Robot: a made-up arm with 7 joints.
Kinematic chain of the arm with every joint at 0, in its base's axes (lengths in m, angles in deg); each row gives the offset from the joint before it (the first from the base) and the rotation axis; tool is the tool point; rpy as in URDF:
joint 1: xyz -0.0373 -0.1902 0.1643 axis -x
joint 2: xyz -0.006 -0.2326 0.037 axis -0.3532 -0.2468 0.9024
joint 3: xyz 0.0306 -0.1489 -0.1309 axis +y
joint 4: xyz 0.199 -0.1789 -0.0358 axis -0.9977 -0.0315 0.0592
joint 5: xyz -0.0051 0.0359 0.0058 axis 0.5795 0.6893 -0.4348
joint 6: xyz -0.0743 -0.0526 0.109 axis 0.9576 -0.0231 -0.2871
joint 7: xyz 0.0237 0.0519 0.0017 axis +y
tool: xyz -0.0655 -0.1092 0.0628 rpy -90 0 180
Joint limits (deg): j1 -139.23..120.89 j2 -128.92..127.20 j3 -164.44..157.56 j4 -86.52..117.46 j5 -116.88..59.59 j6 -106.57..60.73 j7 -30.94..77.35
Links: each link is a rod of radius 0.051 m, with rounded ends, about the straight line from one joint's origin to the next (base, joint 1, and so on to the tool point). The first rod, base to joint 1, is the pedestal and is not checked.
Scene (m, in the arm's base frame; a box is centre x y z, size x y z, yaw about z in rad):
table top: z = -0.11
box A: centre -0.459 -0.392 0.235 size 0.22 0.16 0.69 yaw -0
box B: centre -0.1 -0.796 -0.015 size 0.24 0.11 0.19 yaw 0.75
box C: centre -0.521 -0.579 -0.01 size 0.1 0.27 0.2 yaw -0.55
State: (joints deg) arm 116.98 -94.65 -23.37 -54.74 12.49 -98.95 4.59
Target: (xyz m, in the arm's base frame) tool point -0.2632 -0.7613 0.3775
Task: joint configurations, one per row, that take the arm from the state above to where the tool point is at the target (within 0.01 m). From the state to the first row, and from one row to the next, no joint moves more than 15 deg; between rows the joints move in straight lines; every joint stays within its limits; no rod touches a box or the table.
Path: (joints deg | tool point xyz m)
1: 116.01 -82.61 -24.59 -62.71 9.13 -95.33 -2.20 | -0.4922 -0.1070 0.5527
2: 115.04 -70.58 -25.82 -70.67 5.78 -91.70 -9.00 | -0.4639 -0.1134 0.6447
3: 114.08 -58.54 -27.04 -78.64 2.42 -88.08 -15.79 | -0.4104 -0.1196 0.7337
4: 102.13 -56.47 -21.69 -73.15 6.99 -92.70 -8.42 | -0.3869 -0.2121 0.7566
5: 90.18 -54.39 -16.33 -67.67 11.57 -97.32 -1.04 | -0.3543 -0.3160 0.7634
6: 78.22 -52.32 -10.97 -62.18 16.14 -101.95 6.34 | -0.3144 -0.4292 0.7473
7: 66.27 -50.24 -5.62 -56.69 20.71 -106.57 13.72 | -0.2690 -0.5454 0.7020
8: 55.16 -52.71 -0.68 -52.30 20.33 -106.57 15.77 | -0.2683 -0.6393 0.6100
9: 44.04 -55.18 4.26 -47.91 19.95 -106.57 17.82 | -0.2662 -0.7126 0.5004
10: 32.92 -57.65 9.19 -43.52 19.56 -106.57 19.87 | -0.2632 -0.7613 0.3775

